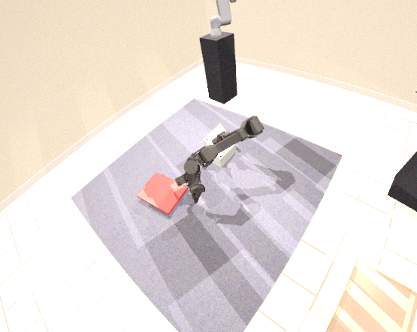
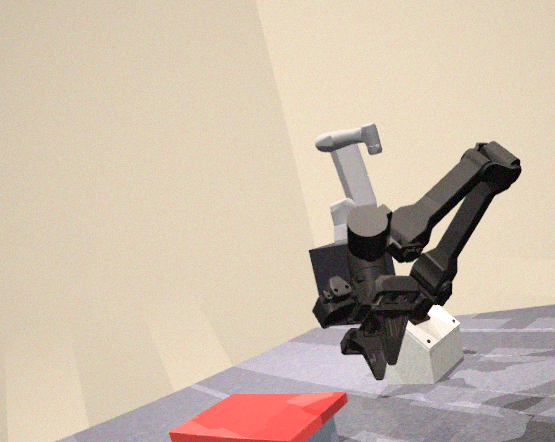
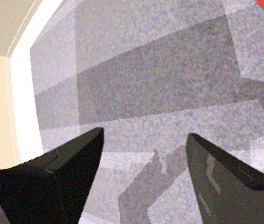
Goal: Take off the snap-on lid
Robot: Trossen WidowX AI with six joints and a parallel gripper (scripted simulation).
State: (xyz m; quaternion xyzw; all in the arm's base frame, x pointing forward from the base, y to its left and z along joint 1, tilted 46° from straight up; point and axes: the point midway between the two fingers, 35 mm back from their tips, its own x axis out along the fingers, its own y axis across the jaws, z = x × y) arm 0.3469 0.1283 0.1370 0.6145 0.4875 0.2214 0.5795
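The red lid lies 220 mm to the right of my gripper tip, 70 mm ahead of it and 60 mm below it. From my gripper tip the other things lie so: grey storage box: 220 mm to the right, 110 mm below, 70 mm ahead.
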